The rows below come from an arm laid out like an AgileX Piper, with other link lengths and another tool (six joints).
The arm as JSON. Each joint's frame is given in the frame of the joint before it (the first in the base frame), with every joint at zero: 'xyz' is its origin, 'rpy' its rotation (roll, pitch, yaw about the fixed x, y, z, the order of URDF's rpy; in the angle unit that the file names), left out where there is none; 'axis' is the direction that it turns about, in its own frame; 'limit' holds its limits. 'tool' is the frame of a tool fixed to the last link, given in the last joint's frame.
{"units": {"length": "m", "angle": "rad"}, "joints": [
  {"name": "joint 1", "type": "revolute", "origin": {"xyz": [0.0, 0.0, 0.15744]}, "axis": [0.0, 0.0, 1.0], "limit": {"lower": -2.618, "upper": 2.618}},
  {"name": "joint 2", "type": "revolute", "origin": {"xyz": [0.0, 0.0, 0.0]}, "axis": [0.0, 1.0, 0.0], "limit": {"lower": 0.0, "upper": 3.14}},
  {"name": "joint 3", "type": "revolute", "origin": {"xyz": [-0.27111, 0.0, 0.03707]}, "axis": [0.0, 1.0, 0.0], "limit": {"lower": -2.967, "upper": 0.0}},
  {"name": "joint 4", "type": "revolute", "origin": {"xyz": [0.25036, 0.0, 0.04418]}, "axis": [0.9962, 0.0, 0.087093], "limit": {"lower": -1.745, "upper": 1.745}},
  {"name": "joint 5", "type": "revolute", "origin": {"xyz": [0.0, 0.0, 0.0]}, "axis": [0.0, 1.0, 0.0], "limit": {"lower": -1.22, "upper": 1.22}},
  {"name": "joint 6", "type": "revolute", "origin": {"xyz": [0.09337, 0.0, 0.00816]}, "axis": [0.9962, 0.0, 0.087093], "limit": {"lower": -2.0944, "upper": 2.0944}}
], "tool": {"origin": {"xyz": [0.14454, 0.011, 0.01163], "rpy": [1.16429, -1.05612, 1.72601]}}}
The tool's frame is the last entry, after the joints.
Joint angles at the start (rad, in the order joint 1, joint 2, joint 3, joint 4, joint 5, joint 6):
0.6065 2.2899 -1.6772 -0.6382 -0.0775 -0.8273
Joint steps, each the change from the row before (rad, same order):
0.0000 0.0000 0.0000 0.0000 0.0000 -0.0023
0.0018 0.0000 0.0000 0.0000 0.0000 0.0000
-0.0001 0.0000 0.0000 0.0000 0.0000 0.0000
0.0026 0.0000 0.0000 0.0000 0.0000 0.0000
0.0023 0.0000 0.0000 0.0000 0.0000 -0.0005
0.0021 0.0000 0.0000 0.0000 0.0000 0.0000
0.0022 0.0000 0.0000 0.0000 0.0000 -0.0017
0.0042 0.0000 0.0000 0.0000 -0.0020 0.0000
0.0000 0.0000 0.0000 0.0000 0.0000 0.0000
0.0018 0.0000 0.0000 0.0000 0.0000 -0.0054
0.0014 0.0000 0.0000 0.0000 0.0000 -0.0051
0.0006 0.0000 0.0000 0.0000 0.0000 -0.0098
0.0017 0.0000 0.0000 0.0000 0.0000 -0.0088
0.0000 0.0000 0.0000 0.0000 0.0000 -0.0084
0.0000 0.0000 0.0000 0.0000 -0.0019 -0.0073
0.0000 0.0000 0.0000 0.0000 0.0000 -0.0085
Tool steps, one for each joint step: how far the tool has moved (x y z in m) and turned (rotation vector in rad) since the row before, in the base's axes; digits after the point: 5 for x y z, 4 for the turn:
0.00002 -0.00002 0.00000 -0.0016 -0.0013 0.0010
-0.00068 0.00094 0.00000 0.0000 0.0000 0.0018
0.00004 -0.00005 0.00000 0.0000 0.0000 -0.0001
-0.00098 0.00136 0.00000 0.0000 0.0000 0.0026
-0.00087 0.00120 0.00000 -0.0004 -0.0003 0.0025
-0.00080 0.00109 0.00000 0.0000 0.0000 0.0021
-0.00083 0.00113 0.00000 -0.0012 -0.0009 0.0030
-0.00163 0.00251 0.00034 0.0014 -0.0010 0.0052
0.00000 0.00000 0.00000 0.0000 0.0000 0.0000
-0.00066 0.00088 0.00000 -0.0038 -0.0030 0.0042
-0.00051 0.00068 0.00000 -0.0036 -0.0029 0.0037
-0.00016 0.00023 0.00000 -0.0068 -0.0055 0.0050
-0.00060 0.00080 0.00000 -0.0061 -0.0050 0.0056
0.00006 -0.00007 0.00000 -0.0058 -0.0047 0.0037
0.00003 0.00025 0.00033 -0.0037 -0.0050 0.0042
0.00006 -0.00007 0.00000 -0.0059 -0.0048 0.0038

